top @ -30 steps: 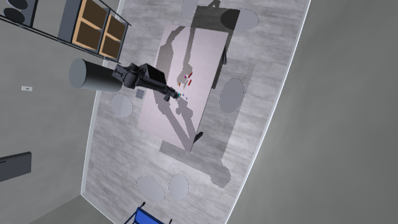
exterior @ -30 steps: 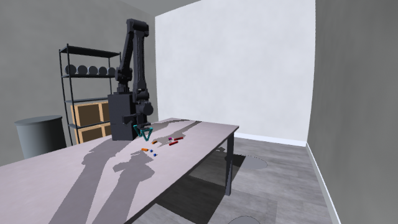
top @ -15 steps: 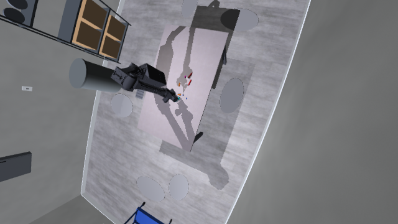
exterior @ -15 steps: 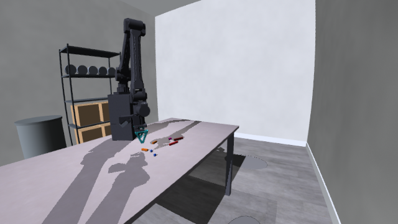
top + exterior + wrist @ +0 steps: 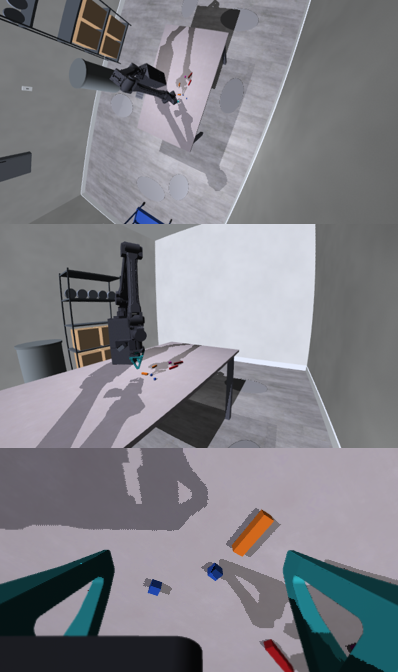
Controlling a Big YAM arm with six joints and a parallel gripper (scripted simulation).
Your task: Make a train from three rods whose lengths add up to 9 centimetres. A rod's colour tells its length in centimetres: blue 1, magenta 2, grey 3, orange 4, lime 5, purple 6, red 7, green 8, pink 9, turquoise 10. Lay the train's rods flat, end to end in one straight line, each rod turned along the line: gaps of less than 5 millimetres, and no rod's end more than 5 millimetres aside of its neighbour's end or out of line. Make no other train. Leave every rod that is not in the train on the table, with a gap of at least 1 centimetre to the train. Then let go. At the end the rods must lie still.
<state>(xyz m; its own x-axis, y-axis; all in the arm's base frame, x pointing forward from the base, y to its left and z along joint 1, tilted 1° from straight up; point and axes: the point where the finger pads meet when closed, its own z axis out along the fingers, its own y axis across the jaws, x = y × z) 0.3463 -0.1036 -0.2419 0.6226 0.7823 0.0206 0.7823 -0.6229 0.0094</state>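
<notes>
Right now my hand is 270 mm to the right of the magenta rod, 80 mm above it and 40 mm past it.
</notes>
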